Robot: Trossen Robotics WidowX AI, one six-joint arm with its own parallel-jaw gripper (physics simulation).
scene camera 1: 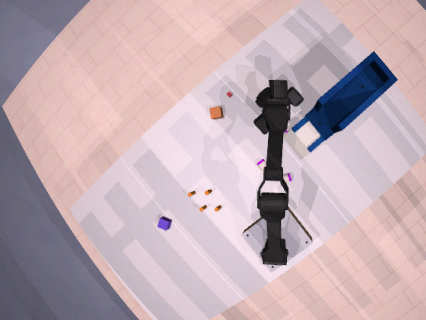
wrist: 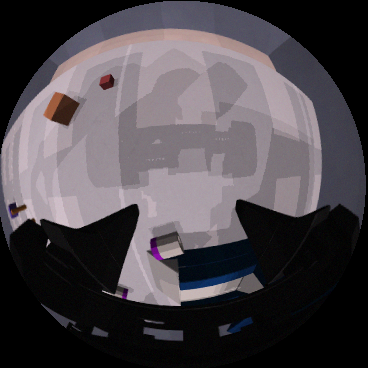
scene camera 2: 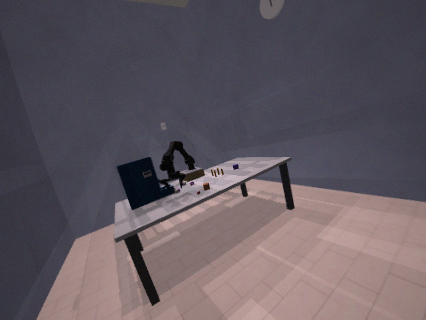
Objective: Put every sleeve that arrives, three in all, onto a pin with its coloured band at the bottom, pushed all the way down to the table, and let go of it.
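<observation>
A white sleeve with a purple band (wrist: 169,245) (scene camera 1: 286,130) lies on its side by the low end of the blue chute; the arm covers most of it in scene camera 1. Two more such sleeves, one (scene camera 1: 261,163) left of the arm and one (scene camera 1: 289,177) right of it, lie on the table; part of one sleeve (wrist: 122,292) shows behind the left finger in the wrist view. Several thin orange-brown pins (scene camera 1: 208,192) (scene camera 2: 217,172) stand upright and bare. My gripper (wrist: 187,207) is open and empty, pointing down, with the first sleeve showing between its spread fingers.
The blue chute (scene camera 1: 321,106) (scene camera 2: 137,182) (wrist: 215,262), with a white patch (scene camera 1: 306,134) at its low end, is right of the gripper. An orange block (scene camera 1: 216,112) (scene camera 2: 206,186) (wrist: 61,108), a small red cube (scene camera 1: 229,94) (wrist: 107,82) and a purple block (scene camera 1: 164,223) (scene camera 2: 235,166) sit on the table.
</observation>
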